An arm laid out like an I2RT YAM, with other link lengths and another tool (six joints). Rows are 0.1 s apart.
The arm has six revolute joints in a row. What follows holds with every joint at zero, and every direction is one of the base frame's.
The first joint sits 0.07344 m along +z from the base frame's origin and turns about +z.
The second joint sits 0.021 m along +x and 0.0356 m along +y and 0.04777 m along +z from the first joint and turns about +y.
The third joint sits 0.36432 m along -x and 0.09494 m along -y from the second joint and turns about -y.
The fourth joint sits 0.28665 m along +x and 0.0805 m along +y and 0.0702 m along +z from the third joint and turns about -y.
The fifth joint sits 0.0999 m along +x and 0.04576 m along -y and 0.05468 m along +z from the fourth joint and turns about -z.
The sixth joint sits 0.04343 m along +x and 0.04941 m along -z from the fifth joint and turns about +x.
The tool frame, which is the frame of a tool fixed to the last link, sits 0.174 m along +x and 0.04 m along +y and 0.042 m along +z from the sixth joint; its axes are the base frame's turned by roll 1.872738, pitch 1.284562 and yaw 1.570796 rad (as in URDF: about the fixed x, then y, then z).
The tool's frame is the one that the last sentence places.
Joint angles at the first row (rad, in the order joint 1, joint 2, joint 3, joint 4, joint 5, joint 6):
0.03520, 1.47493, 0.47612, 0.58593, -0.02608, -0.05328
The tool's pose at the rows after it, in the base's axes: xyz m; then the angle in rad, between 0 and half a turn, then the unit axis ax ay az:
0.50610 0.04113 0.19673 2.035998 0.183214 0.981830 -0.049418
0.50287 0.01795 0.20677 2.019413 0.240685 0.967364 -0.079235
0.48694 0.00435 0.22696 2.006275 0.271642 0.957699 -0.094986
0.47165 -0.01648 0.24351 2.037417 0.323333 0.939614 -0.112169
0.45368 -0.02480 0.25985 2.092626 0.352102 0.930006 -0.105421
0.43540 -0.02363 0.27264 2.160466 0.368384 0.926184 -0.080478
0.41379 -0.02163 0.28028 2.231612 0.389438 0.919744 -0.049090
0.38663 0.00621 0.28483 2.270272 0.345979 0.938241 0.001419
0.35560 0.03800 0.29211 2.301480 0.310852 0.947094 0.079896
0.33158 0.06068 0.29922 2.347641 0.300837 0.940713 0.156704
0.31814 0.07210 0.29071 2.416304 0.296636 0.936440 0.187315
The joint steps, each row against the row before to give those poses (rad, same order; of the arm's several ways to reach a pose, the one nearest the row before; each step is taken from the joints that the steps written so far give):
0.00009, -0.00382, -0.00252, 0.00304, 0.00000, -0.00039
0.00295, -0.03739, -0.02041, 0.00736, 0.10353, 0.04754
0.00009, -0.10171, -0.00842, -0.07614, 0.05477, 0.02282
-0.00009, -0.10313, 0.02703, -0.15302, 0.07879, 0.06474
-0.00121, -0.10268, 0.05890, -0.20957, 0.01832, 0.06758
-0.00012, -0.07928, 0.06739, -0.20336, -0.02448, 0.07297
-0.00048, -0.07081, 0.04923, -0.17245, -0.03357, 0.08684
0.00039, -0.08447, 0.01228, -0.11521, -0.12837, -0.01114
0.00085, -0.09686, -0.01766, -0.06538, -0.15711, 0.02600
0.00052, -0.07334, -0.02168, -0.03070, -0.13020, 0.07473
0.00160, -0.02385, -0.01118, -0.04267, -0.06710, 0.04295

